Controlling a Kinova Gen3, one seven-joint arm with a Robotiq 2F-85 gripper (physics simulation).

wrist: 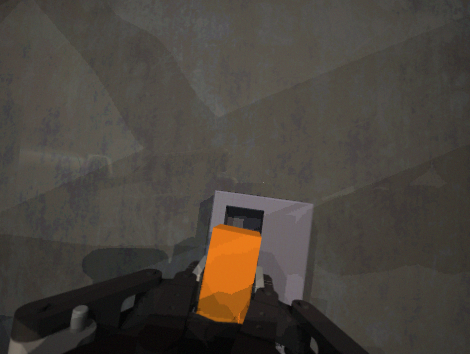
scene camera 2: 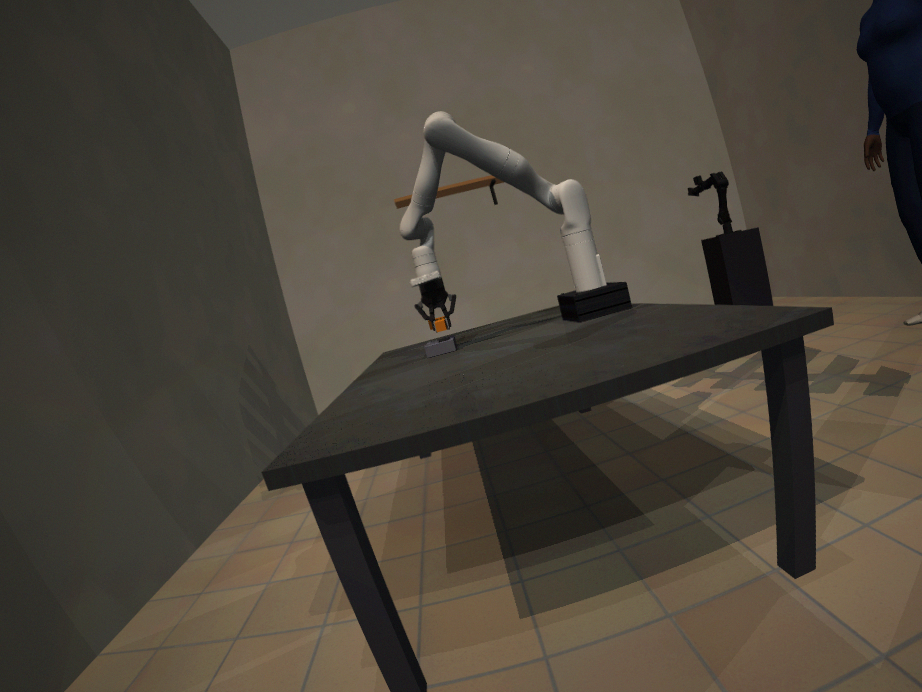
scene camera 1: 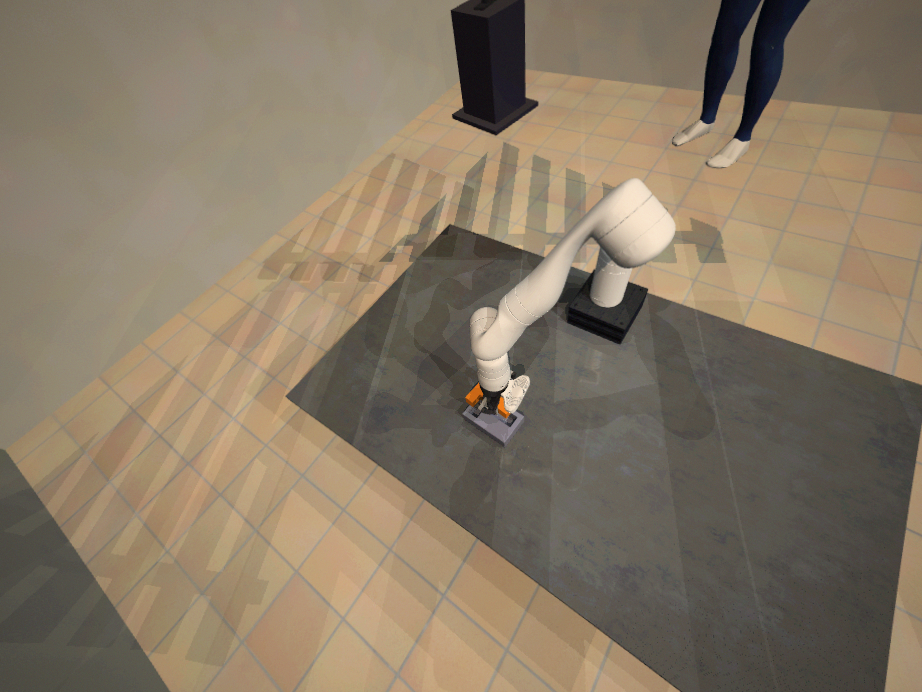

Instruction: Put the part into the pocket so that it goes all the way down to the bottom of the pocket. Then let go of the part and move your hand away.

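Frame: origin at the arm's base, x right, y ahead, z up, level; metres.
Where they show: gripper, fingertip midpoint: [wrist: 231, 273] [scene camera 2: 443, 330] [scene camera 1: 498, 407]; arm's base, link origin: [scene camera 2: 590, 288] [scene camera 1: 606, 295].
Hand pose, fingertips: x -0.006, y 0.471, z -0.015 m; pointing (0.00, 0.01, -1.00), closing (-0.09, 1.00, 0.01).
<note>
Things, the pixels of their top centre, and the offset from my fingertips. Level surfaces: height alone.
- orange part, top centre: [wrist: 244, 340] [scene camera 1: 488, 400] [scene camera 2: 435, 318] dx +0.017, dy +0.016, dz +0.041 m
- grey block with the pocket, top centre: [wrist: 253, 275] [scene camera 1: 492, 414] [scene camera 2: 439, 340] dx +0.007, dy +0.020, dz -0.027 m
- dark table, surface height: dz -0.064 m
The orange part [scene camera 1: 473, 394] [scene camera 2: 440, 324] [wrist: 232, 265] is held between the fingers of my gripper [scene camera 1: 489, 404] [scene camera 2: 440, 322] [wrist: 231, 273], which is shut on it. The grey block with the pocket [scene camera 1: 492, 429] [scene camera 2: 440, 348] [wrist: 287, 235] lies on the table. In scene camera 2 a small gap shows between the part and the block's top, so the part hangs a little above it. In the wrist view the part covers much of the pocket, and the dark far end of the pocket shows beyond it. The rest of the pocket is hidden by the part and the fingers.
The arm's black base [scene camera 1: 606, 309] [scene camera 2: 594, 301] stands on the dark table [scene camera 1: 633, 484] [scene camera 2: 521, 372]. A dark pedestal [scene camera 1: 491, 67] [scene camera 2: 737, 268] stands on the floor beyond the table. A person [scene camera 1: 770, 70] [scene camera 2: 901, 96] stands behind. An orange-brown shelf board [scene camera 2: 461, 187] is on the wall.
</note>
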